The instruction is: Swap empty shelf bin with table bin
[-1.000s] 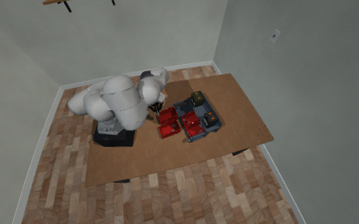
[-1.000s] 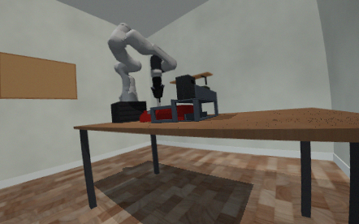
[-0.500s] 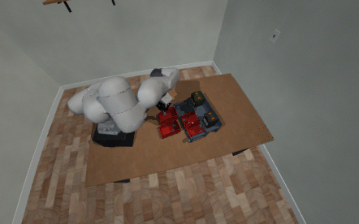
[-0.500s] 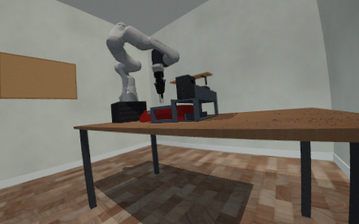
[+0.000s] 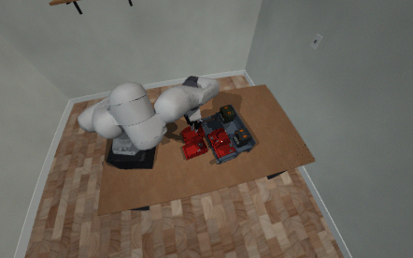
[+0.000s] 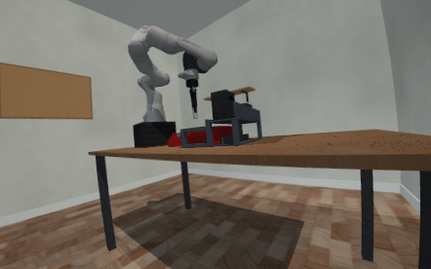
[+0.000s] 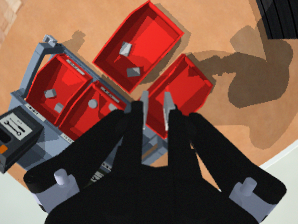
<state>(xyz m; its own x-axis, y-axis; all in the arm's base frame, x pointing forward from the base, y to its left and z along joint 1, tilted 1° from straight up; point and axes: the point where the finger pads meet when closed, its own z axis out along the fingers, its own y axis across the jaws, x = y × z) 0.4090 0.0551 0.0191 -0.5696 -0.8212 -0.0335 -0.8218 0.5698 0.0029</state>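
The grey shelf lip lies 180 mm below my hand, 100 mm ahead of it and 40 mm to the right of it. Also, from my hand: black box (320 mm ahead, 100 mm to the right, 30 mm below).
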